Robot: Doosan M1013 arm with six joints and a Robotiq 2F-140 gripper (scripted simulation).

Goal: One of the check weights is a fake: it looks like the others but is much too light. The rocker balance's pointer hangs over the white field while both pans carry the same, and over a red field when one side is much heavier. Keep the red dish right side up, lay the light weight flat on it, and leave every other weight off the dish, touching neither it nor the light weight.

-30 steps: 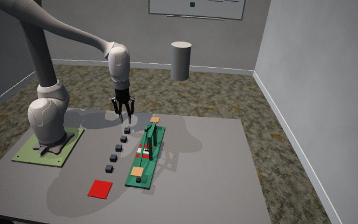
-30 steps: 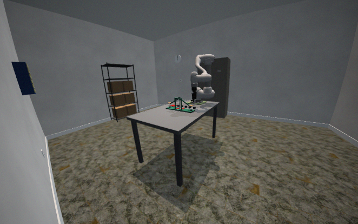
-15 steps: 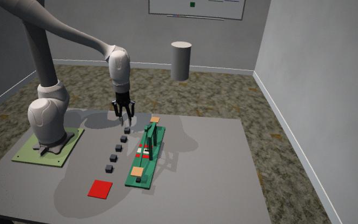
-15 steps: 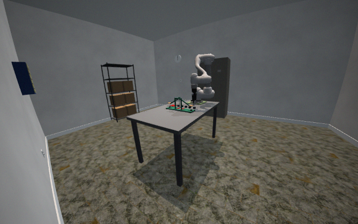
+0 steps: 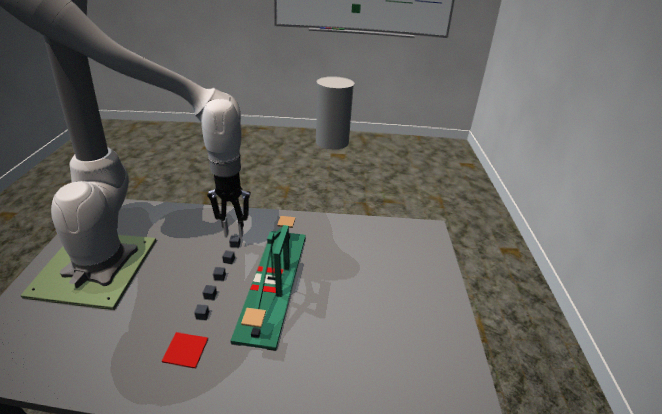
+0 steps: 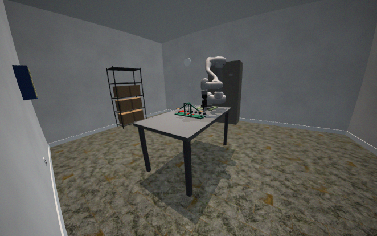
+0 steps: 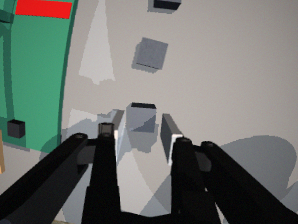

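Now: the dark weight 60 mm below my hand. From my hand the other things lie so: green rocker balance: 180 mm ahead, 150 mm to the right, 20 mm above; then red dish: 20 mm ahead, 420 mm to the right, 70 mm below.
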